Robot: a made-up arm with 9 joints. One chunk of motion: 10 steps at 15 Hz.
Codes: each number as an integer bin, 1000 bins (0 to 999) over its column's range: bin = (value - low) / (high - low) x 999, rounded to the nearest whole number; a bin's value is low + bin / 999 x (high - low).
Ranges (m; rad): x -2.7..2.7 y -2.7..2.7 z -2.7..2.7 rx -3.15..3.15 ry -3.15..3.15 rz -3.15..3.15
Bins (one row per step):
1: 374 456 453 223 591 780
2: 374 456 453 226 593 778
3: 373 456 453 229 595 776
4: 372 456 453 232 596 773
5: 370 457 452 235 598 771
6: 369 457 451 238 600 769
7: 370 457 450 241 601 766
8: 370 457 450 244 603 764
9: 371 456 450 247 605 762
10: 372 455 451 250 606 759
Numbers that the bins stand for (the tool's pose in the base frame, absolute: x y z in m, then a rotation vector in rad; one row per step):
1: -0.6784 -0.2351 -0.2514 -1.7437 0.5770 1.7689
2: -0.6784 -0.2351 -0.2514 -1.7248 0.5896 1.7563
3: -0.6838 -0.2351 -0.2514 -1.7059 0.6023 1.7437
4: -0.6892 -0.2351 -0.2514 -1.6869 0.6086 1.7248
5: -0.7000 -0.2297 -0.2568 -1.6680 0.6212 1.7122
6: -0.7054 -0.2297 -0.2622 -1.6491 0.6338 1.6995
7: -0.7000 -0.2297 -0.2676 -1.6302 0.6401 1.6806
8: -0.7000 -0.2297 -0.2676 -1.6113 0.6527 1.6680
9: -0.6946 -0.2351 -0.2676 -1.5923 0.6653 1.6554
10: -0.6892 -0.2405 -0.2622 -1.5734 0.6716 1.6365

